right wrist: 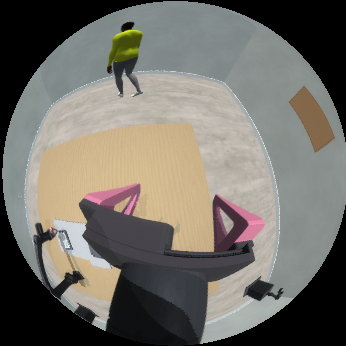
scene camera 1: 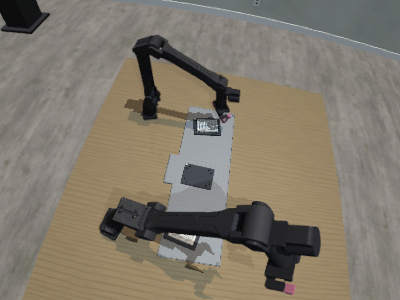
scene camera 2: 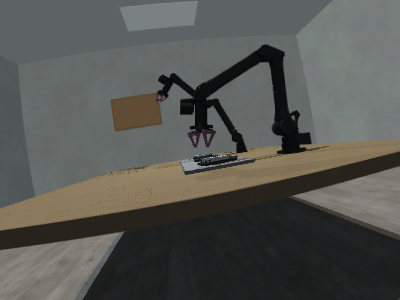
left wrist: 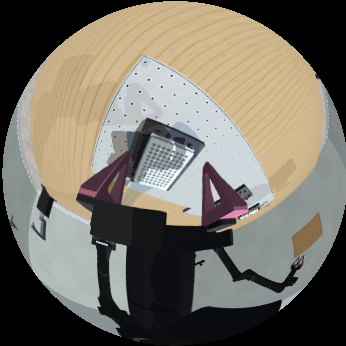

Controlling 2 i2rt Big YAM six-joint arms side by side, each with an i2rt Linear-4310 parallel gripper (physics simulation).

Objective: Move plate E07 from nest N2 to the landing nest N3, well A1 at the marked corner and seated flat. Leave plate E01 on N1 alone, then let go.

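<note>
A pale well plate (scene camera 1: 207,125) (left wrist: 159,172) (right wrist: 65,241) lies in a dark nest (left wrist: 192,138) at the top end of the board in scene camera 1. Another pale plate (scene camera 1: 183,237) lies in a nest at the board's lower end, partly hidden by the right arm. The middle nest (scene camera 1: 197,176) (left wrist: 243,191) is empty. Nest labels and well A1 are unreadable; exact seating is unclear. My left gripper (scene camera 1: 226,118) (scene camera 2: 201,145) (left wrist: 167,158) is open, above the top plate and apart from it. My right gripper (scene camera 1: 289,288) (scene camera 2: 161,98) (right wrist: 176,193) is open and empty, high and away from the plates.
A pale perforated board (scene camera 1: 205,150) (scene camera 2: 187,169) (left wrist: 150,75) bears the nests on the wooden table (scene camera 1: 280,150) (scene camera 2: 135,195). The right arm (scene camera 1: 200,222) reaches across the board's lower part. A person in yellow (right wrist: 126,45) stands beyond the table.
</note>
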